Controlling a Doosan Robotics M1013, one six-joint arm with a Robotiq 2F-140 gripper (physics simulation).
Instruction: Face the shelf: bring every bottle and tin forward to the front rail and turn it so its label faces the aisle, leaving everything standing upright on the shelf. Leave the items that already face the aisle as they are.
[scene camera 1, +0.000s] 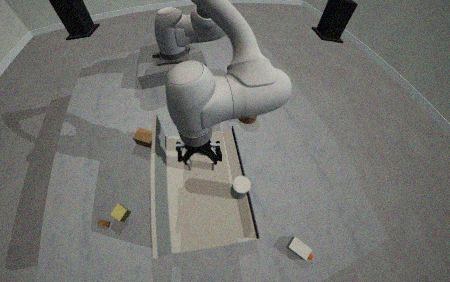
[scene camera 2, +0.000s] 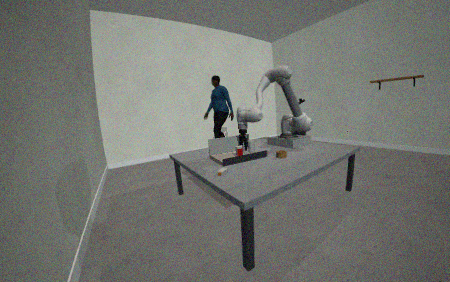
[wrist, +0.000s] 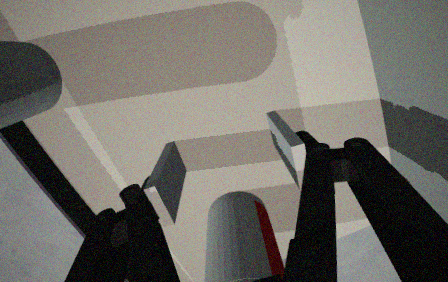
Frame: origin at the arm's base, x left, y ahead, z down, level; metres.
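Where they show: gripper, between the fingertips: (scene camera 1: 201, 166) (scene camera 2: 243, 152) (wrist: 224, 142); arm's base, origin of its link: (scene camera 1: 174, 56) (scene camera 2: 288, 137).
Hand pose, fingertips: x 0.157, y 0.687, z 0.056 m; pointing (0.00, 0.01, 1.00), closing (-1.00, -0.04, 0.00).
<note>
Things, the pixels of their top centre, and the offset from my fingertips. "pt": a spot on its surface instead.
- white-topped can, centre of its top: (scene camera 1: 241, 184) dx +0.131, dy +0.109, dz -0.099 m
- second grey can, a spot on its surface: (wrist: 235, 240) pt dx +0.011, dy -0.049, dz -0.061 m
- red label strip, a spot on its surface: (wrist: 269, 240) pt dx -0.011, dy -0.064, dz -0.056 m
- shelf's back panel, a spot on its surface: (scene camera 1: 162, 205) pt dx -0.124, dy +0.159, dz -0.079 m
- brown block, centre of its top: (scene camera 1: 144, 135) dx -0.250, dy -0.153, dz -0.015 m
- yellow block, centre of its top: (scene camera 1: 118, 212) dx -0.315, dy +0.170, dz -0.003 m
- small orange-brown piece, centre of its top: (scene camera 1: 103, 223) dx -0.391, dy +0.208, dz +0.027 m
- orange-capped white box, centre of its top: (scene camera 1: 302, 250) (scene camera 2: 221, 170) dx +0.341, dy +0.348, dz +0.007 m
- orange-brown ring, centre of its top: (scene camera 1: 248, 109) (scene camera 2: 281, 151) dx +0.228, dy -0.271, dz -0.015 m
A white-topped can (scene camera 1: 241, 185) stands upright against the black front rail (scene camera 1: 254, 220) (scene camera 2: 253, 158) of the beige shelf (scene camera 1: 207, 220); its red label (scene camera 2: 239, 152) faces outward over the rail. In the wrist view part of this can (wrist: 25, 82) shows dark at the left. My gripper (scene camera 1: 201, 166) (scene camera 2: 243, 148) (wrist: 224, 142) is open and points down over the shelf's far half. A second grey can (wrist: 235, 240) with a red label strip (wrist: 269, 240) at its right edge is low between the fingers, with gaps on both sides. The arm hides it in scene camera 1.
The shelf's back panel (scene camera 1: 162, 205) stands left of the gripper. Outside it are a brown block (scene camera 1: 143, 137), a yellow block (scene camera 1: 119, 212) and a small orange-brown piece (scene camera 1: 103, 223). An orange-capped white box (scene camera 1: 300, 247) (scene camera 2: 222, 171) and an orange-brown ring (scene camera 2: 281, 154) lie beyond the rail. A person (scene camera 2: 219, 102) stands behind the table.
</note>
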